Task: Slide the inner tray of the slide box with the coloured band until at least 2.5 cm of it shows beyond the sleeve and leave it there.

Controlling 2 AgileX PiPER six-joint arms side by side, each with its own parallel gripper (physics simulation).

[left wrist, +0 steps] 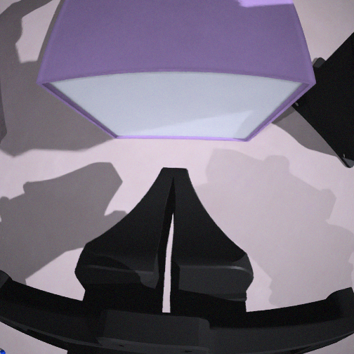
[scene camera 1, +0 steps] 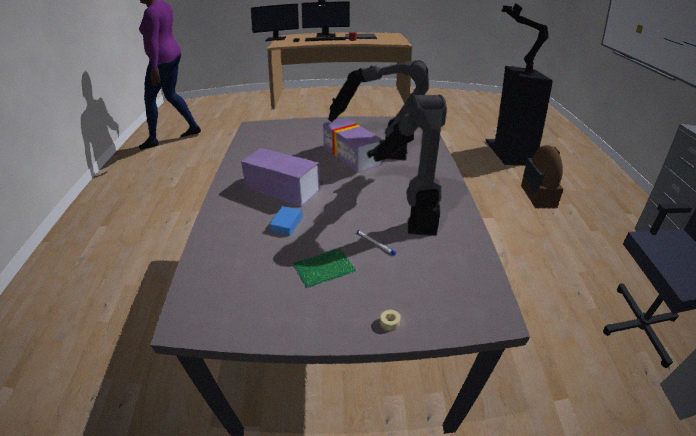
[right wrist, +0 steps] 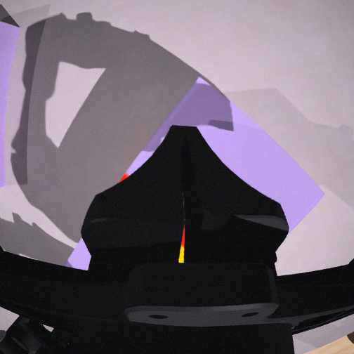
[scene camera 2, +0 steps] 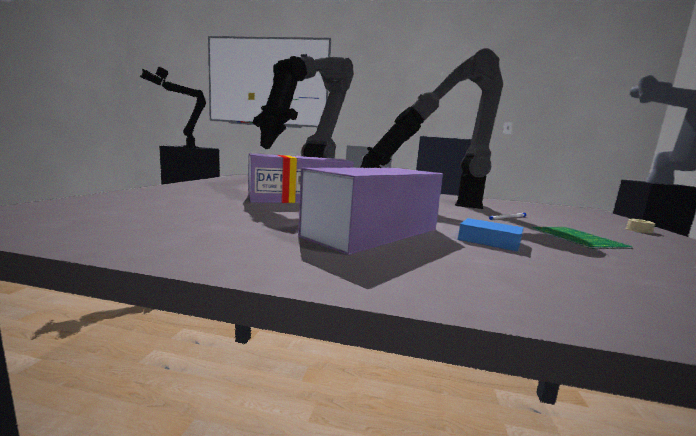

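Note:
The slide box with the red and yellow band (scene camera 1: pixel 359 136) (scene camera 2: pixel 267 197) (left wrist: pixel 175 40) (right wrist: pixel 265 162) lies on the table. Its white end (scene camera 1: pixel 365 159) (left wrist: pixel 180 102), framed by the purple sleeve's rim, faces my left gripper; no part is seen sticking out there. My left gripper (scene camera 1: pixel 370 155) (scene camera 2: pixel 367 164) (left wrist: pixel 174 182) is shut and empty, its tips in front of that end and apart from it in the left wrist view. My right gripper (scene camera 1: pixel 331 119) (scene camera 2: pixel 266 146) (right wrist: pixel 182 142) is shut and empty, above the box near its far end. The bottom of the box's far end is hidden.
A plain purple box (scene camera 1: pixel 279 174) (scene camera 2: pixel 395 205) with a white end lies nearby. A blue block (scene camera 1: pixel 286 220) (scene camera 2: pixel 490 234), a green cloth (scene camera 1: pixel 324 268) (scene camera 2: pixel 582 237), a marker (scene camera 1: pixel 375 242) (scene camera 2: pixel 507 216) and a tape roll (scene camera 1: pixel 382 323) (scene camera 2: pixel 640 226) lie on the table (scene camera 1: pixel 256 308).

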